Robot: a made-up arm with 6 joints.
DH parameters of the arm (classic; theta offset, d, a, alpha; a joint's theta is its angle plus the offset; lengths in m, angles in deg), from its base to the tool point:
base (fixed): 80.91 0 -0.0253 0
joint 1: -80.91 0.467 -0.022 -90
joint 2: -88.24 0 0.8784 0
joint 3: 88.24 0.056 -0.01 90
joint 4: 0 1.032 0.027 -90
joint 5: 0 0.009 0.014 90
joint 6: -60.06 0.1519 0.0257 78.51
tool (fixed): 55.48 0.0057 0 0
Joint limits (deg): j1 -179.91..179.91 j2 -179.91..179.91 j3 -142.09..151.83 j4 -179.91..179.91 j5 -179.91..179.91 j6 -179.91..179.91
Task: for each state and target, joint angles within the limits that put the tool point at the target. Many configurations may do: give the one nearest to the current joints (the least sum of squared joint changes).
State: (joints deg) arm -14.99 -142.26 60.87 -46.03 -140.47 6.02
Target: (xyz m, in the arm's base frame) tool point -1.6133 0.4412 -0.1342
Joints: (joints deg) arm -11.96 -130.33 43.01 -44.61 -127.59 7.71
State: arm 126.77 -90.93 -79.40 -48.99 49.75 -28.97
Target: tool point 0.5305 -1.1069 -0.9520
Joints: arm 113.92 -114.30 -50.36 -44.93 40.91 -30.50
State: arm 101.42 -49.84 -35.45 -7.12 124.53 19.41
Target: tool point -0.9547 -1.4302 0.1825
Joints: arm 57.11 -80.52 -46.62 -3.69 123.30 19.57
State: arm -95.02 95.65 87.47 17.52 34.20 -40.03
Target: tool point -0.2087 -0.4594 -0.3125
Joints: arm -122.69 66.74 123.08 9.25 43.46 -38.00
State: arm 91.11 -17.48 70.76 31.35 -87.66 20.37
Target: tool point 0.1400 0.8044 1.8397
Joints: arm 81.59 -7.59 75.72 32.80 -87.06 20.27
